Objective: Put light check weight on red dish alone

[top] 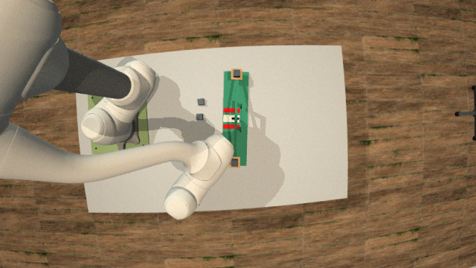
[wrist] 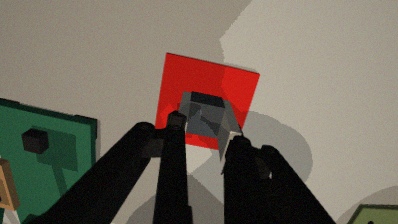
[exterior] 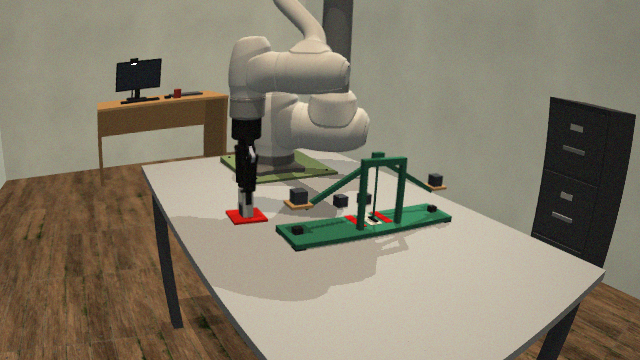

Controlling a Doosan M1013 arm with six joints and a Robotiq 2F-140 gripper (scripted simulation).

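The red dish is 40 mm below my hand. Also, from my hand: green rocker balance 180 mm ahead, 260 mm to the left, 50 mm above.
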